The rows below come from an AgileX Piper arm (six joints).
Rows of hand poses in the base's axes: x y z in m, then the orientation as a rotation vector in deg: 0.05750 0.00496 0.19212 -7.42 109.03 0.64; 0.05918 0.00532 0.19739 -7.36 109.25 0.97; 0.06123 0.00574 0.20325 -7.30 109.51 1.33; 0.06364 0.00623 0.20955 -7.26 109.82 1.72; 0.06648 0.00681 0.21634 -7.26 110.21 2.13; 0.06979 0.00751 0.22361 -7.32 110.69 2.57; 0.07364 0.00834 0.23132 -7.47 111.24 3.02; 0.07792 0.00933 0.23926 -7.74 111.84 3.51; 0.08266 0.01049 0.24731 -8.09 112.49 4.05; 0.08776 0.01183 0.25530 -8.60 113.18 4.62; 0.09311 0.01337 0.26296 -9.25 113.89 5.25
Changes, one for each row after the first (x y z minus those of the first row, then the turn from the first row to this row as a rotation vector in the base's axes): 0.00168 0.00036 0.00527 0.25 0.23 0.11; 0.00373 0.00078 0.01113 0.52 0.51 0.24; 0.00614 0.00127 0.01743 0.80 0.84 0.39; 0.00898 0.00185 0.02422 1.07 1.25 0.57; 0.01229 0.00255 0.03149 1.32 1.76 0.81; 0.01614 0.00338 0.03920 1.53 2.34 1.11; 0.02042 0.00437 0.04714 1.71 2.98 1.51; 0.02516 0.00553 0.05519 1.88 3.67 1.98; 0.03026 0.00687 0.06318 1.99 4.41 2.57; 0.03561 0.00841 0.07084 2.07 5.19 3.29
